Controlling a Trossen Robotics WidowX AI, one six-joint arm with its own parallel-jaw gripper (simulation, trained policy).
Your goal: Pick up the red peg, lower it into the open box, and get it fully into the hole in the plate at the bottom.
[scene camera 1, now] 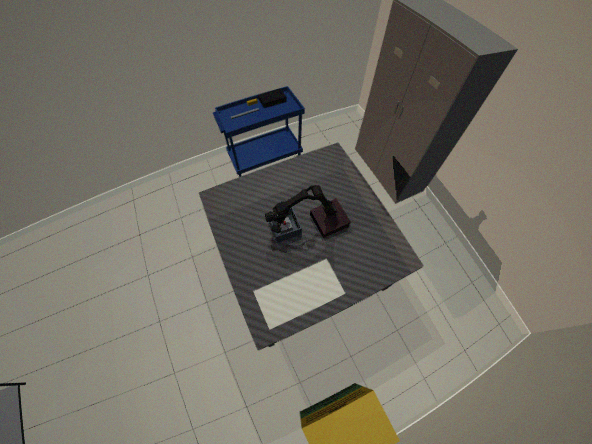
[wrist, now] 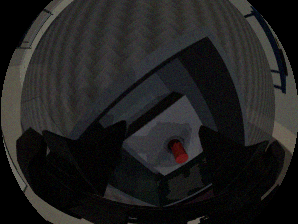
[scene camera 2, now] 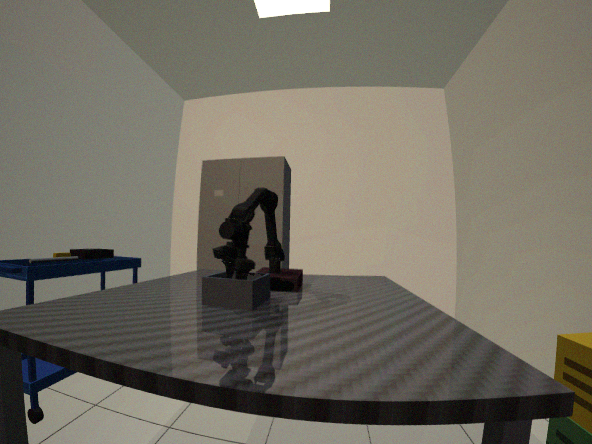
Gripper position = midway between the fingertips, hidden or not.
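Observation:
I can see my gripper (scene camera 2: 232,283), and the wrist view has the gripper (wrist: 164,127) as well. There is also a grey plate (wrist: 173,117); scene camera 2 does not show the plate, hidden by a grey box.

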